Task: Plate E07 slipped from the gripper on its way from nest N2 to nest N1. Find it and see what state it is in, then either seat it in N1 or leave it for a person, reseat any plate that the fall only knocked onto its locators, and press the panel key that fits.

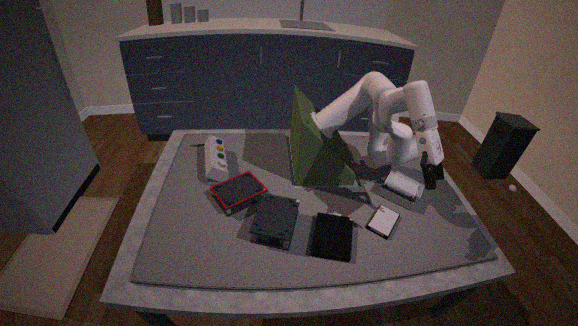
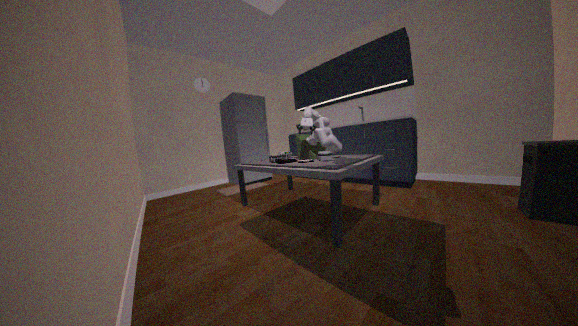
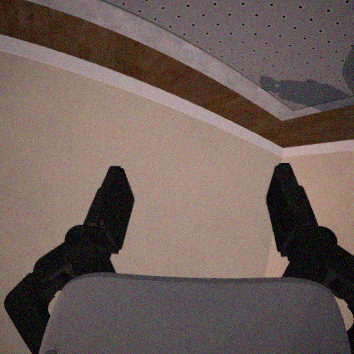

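Where they show: gripper, fingertip midpoint: (image 1: 435, 184) (image 2: 305, 133) (image 3: 198, 181); arm's base, origin of the base link: (image 1: 320, 125) (image 2: 311, 141).
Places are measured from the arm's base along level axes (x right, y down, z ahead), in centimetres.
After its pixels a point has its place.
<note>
A white button panel (image 1: 216, 159) @(y 10.2, x 38.1, z 14.0 cm) with blue, yellow, green and white keys stands at the table's left back. A dark plate-like unit with a red outline (image 1: 238, 189) @(y 13.3, x 27.2, z 25.3 cm) lies in front of it. A dark grey unit (image 1: 275, 219) @(y 11.5, x 13.0, z 38.2 cm) stands near the middle, looking stacked, and a black flat unit (image 1: 332, 237) @(y 15.2, x -4.9, z 40.4 cm) is to its right. A small white-topped block (image 1: 384, 221) @(y 15.9, x -23.9, z 32.1 cm) lies further right. No label is readable, so I cannot tell which is plate E07, N1 or N2. My gripper (image 1: 434, 180) @(y -6.3, x -32.2, z 36.3 cm) (image 3: 198, 181) @(y -6.3, x -32.2, z 36.3 cm) is open and empty, raised at the table's right side, beyond the white-topped block.
A green angled mount (image 1: 312, 155) @(y 4.0, x 2.9, z 14.4 cm) carries the arm at the table's back. A white rounded object (image 1: 404, 185) @(y 11.8, x -34.2, z 17.1 cm) lies near the gripper. A dark bin (image 1: 505, 145) and a small pale ball (image 1: 512, 188) are on the floor at the right. The arm's shadow falls on the table's right.
</note>
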